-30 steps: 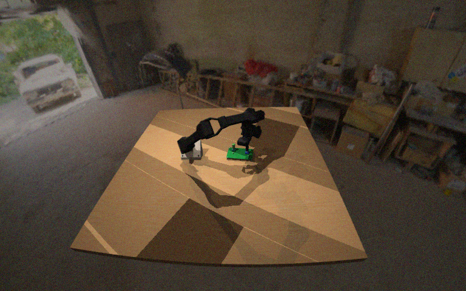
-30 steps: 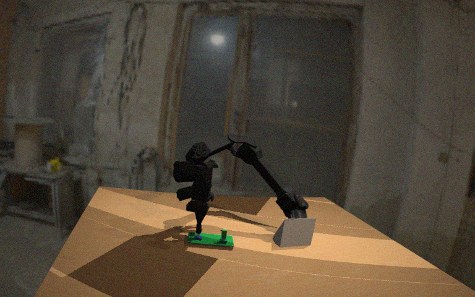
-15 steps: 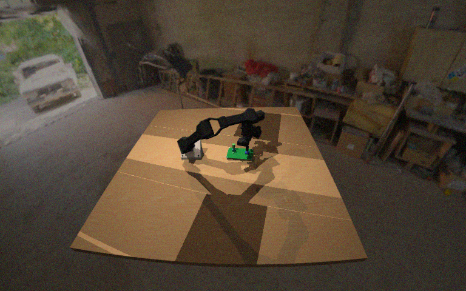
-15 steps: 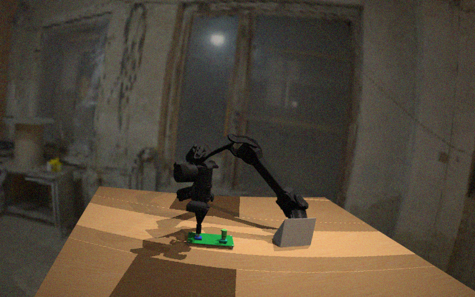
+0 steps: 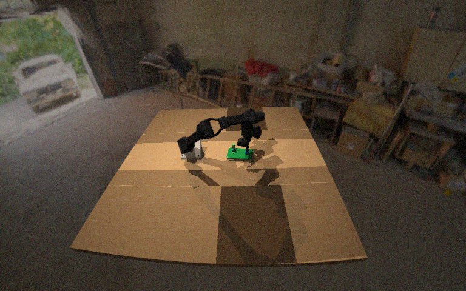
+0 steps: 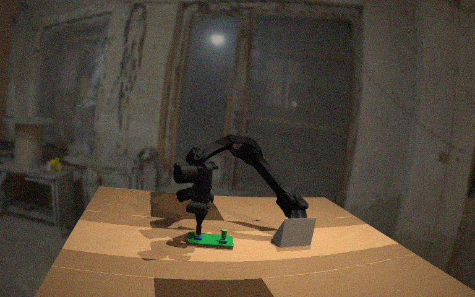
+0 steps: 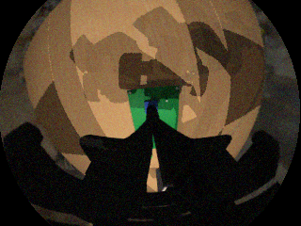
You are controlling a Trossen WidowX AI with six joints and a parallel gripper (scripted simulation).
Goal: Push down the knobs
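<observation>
Now: the black knob 20 mm below my gripper tip. Also, from my gripper tip: green knob 80 mm behind, 30 mm to the left, 20 mm below.
</observation>
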